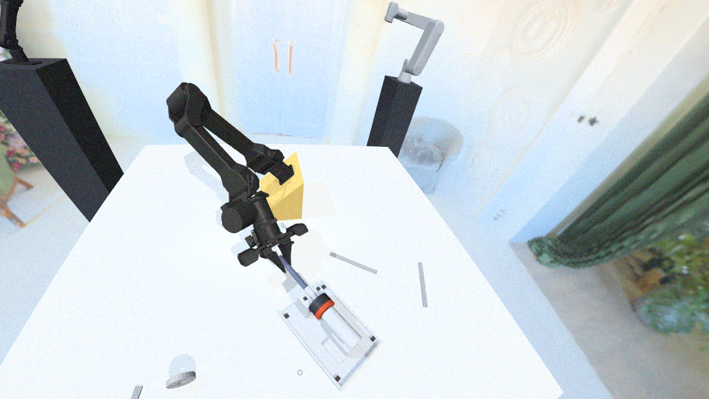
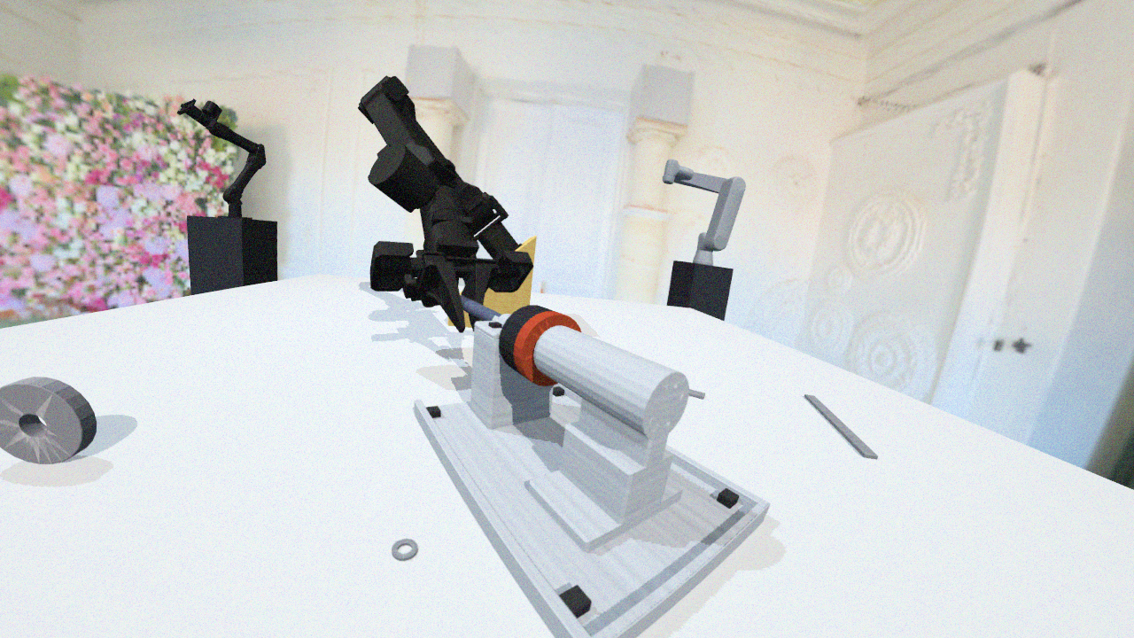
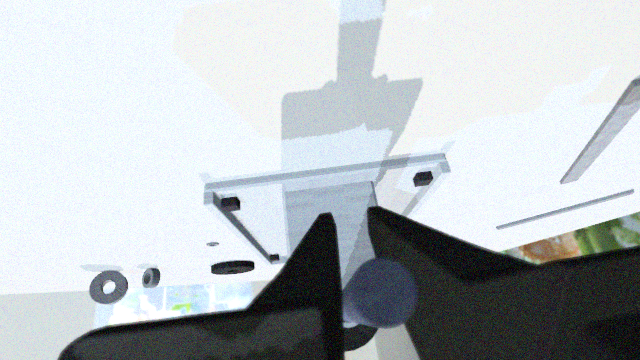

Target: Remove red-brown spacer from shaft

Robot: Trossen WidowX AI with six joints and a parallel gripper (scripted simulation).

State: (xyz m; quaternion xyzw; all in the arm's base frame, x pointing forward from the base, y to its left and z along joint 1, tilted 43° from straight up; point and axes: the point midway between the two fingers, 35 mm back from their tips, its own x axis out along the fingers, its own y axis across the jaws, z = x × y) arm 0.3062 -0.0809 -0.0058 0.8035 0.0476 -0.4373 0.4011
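Right now my gripper tip is 5 cm short of the blue-grey shaft, 2 cm to the right of it and 3 cm below it. The rest, counted from my gripper tip: grey disc: 19 cm ahead, 25 cm to the right, 3 cm below; black spacer: 13 cm ahead, 6 cm to the left, 2 cm above; red-brown spacer: 13 cm ahead, 6 cm to the left, 2 cm above.
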